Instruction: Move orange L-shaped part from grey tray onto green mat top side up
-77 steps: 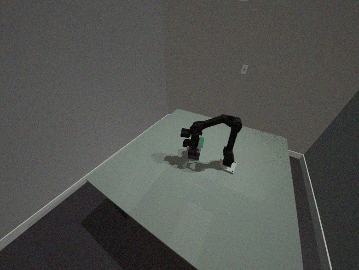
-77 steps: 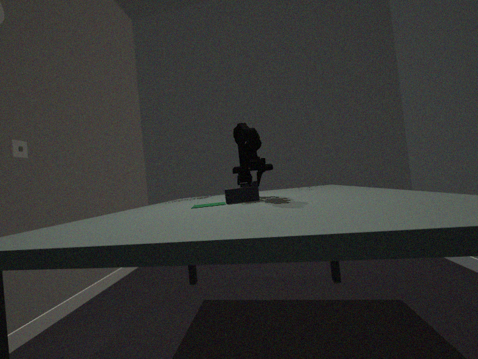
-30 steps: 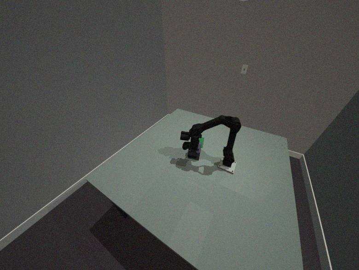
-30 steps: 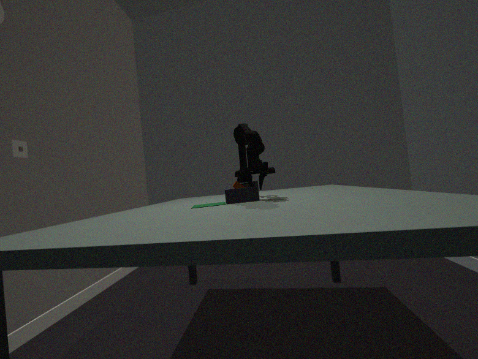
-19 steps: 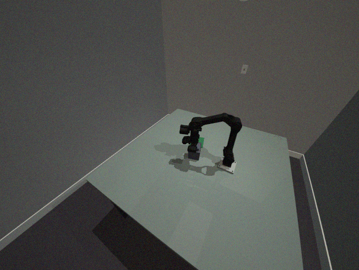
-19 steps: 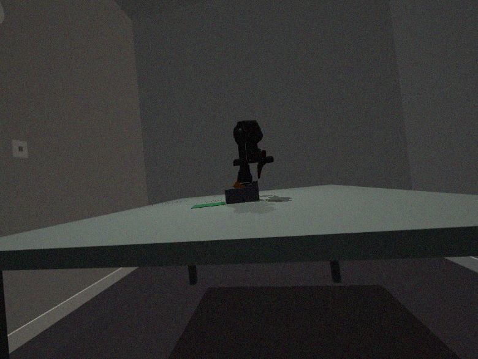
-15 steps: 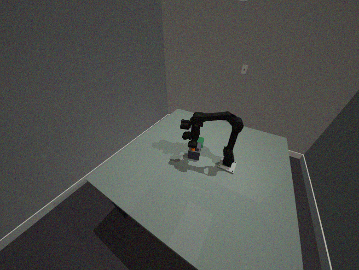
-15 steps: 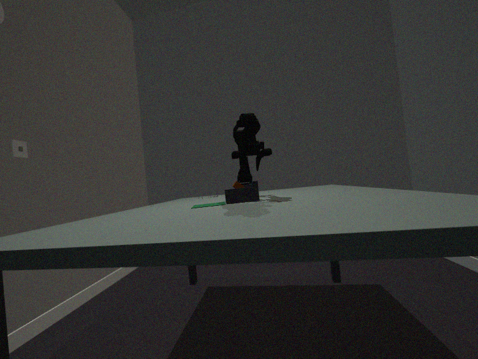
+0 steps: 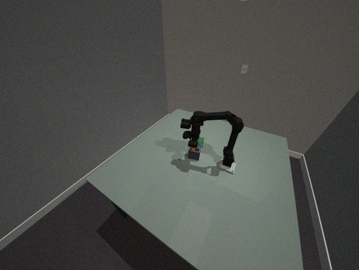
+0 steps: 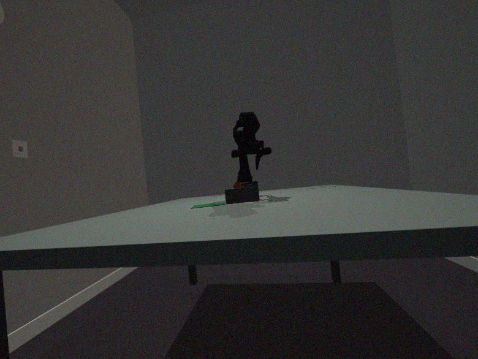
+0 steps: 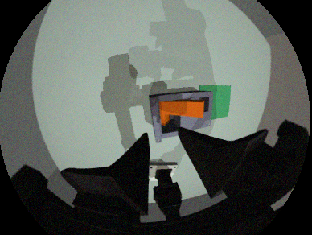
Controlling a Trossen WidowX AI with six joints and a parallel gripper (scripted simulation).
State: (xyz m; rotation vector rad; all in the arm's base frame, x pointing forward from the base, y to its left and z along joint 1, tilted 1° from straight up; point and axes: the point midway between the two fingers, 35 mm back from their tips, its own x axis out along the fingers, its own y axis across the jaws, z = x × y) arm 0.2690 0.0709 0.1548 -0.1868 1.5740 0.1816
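Now: the orange L-shaped part 100 mm below my gripper tip and 40 mm to the right of it. The rest, counted from my gripper tip: green mat: 220 mm to the right, 160 mm below, 50 mm ahead.
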